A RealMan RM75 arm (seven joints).
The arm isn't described. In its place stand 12 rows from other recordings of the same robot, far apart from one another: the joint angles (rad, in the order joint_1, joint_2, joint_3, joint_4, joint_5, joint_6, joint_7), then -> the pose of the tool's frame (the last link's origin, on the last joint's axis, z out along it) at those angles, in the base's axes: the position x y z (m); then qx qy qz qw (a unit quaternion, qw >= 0).
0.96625 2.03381 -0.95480 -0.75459 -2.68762 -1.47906 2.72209 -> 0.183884 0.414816 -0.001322 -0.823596 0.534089 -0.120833 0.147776
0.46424 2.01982 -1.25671 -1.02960 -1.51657 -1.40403 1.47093 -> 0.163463 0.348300 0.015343 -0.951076 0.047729 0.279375 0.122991
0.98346 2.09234 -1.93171 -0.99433 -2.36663 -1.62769 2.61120 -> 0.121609 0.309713 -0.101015 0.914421 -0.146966 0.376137 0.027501
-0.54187 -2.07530 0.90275 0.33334 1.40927 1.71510 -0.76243 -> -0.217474 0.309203 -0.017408 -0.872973 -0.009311 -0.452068 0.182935
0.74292 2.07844 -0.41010 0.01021 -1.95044 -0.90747 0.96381 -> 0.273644 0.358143 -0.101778 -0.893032 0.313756 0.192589 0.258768
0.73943 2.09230 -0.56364 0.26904 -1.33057 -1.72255 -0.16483 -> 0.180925 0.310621 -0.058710 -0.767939 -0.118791 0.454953 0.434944
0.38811 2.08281 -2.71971 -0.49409 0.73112 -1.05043 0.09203 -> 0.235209 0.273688 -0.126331 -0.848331 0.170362 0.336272 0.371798
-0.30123 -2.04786 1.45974 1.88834 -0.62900 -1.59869 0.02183 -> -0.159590 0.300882 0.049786 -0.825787 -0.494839 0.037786 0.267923
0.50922 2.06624 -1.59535 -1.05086 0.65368 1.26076 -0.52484 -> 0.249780 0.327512 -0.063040 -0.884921 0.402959 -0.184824 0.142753
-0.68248 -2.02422 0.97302 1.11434 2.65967 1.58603 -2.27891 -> -0.236930 0.379757 0.054405 -0.900851 -0.368256 0.141821 0.180947
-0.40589 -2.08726 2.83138 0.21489 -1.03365 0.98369 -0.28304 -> -0.328528 0.288391 -0.092708 -0.801591 -0.308129 -0.239750 0.452801
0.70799 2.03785 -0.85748 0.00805 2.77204 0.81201 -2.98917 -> 0.332557 0.411710 0.015712 -0.677511 0.299219 0.201055 0.641111
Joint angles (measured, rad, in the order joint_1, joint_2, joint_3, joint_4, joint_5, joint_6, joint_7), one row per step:
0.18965 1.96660 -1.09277 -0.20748 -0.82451 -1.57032 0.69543
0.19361 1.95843 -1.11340 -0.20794 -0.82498 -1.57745 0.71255
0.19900 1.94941 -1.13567 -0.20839 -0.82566 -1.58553 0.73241
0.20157 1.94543 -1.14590 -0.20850 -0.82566 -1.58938 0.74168
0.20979 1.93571 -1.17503 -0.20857 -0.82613 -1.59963 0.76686
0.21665 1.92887 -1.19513 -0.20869 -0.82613 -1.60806 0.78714
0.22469 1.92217 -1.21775 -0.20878 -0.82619 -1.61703 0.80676
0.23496 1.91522 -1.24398 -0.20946 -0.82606 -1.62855 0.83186
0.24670 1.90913 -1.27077 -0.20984 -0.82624 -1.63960 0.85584
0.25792 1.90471 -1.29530 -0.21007 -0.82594 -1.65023 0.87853
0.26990 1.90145 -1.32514 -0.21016 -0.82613 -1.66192 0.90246
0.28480 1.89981 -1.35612 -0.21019 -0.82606 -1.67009 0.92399
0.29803 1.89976 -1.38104 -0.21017 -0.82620 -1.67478 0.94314
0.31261 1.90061 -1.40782 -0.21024 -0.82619 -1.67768 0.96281
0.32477 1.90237 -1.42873 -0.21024 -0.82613 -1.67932 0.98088
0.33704 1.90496 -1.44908 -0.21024 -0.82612 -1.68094 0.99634
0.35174 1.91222 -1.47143 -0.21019 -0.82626 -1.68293 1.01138
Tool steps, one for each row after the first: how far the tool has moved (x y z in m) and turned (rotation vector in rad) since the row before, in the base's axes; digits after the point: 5 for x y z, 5 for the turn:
-0.00156 0.00048 0.00025 -0.02385 0.00529 0.01419
-0.00191 0.00079 0.00033 -0.02687 0.00657 0.01582
-0.00091 0.00035 0.00012 -0.01234 0.00342 0.00707
-0.00294 0.00111 -0.00040 -0.03597 0.00959 0.02001
-0.00241 0.00103 -0.00011 -0.02621 0.00918 0.01461
-0.00285 0.00114 -0.00054 -0.02865 0.00817 0.01684
-0.00383 0.00148 -0.00079 -0.03475 0.01202 0.02032
-0.00420 0.00169 -0.00127 -0.03591 0.01098 0.02105
-0.00415 0.00147 -0.00151 -0.03376 0.01157 0.01900
-0.00475 0.00094 -0.00273 -0.04068 0.01194 0.02120
-0.00532 0.00176 -0.00358 -0.04097 0.00896 0.02180
-0.00455 0.00168 -0.00341 -0.03484 0.00769 0.01594
-0.00489 0.00188 -0.00402 -0.03708 0.00657 0.01585
-0.00413 0.00155 -0.00354 -0.03109 0.00674 0.01097
-0.00428 0.00145 -0.00373 -0.02932 0.00562 0.01205
-0.00595 0.00143 -0.00569 -0.03269 0.00870 0.01554

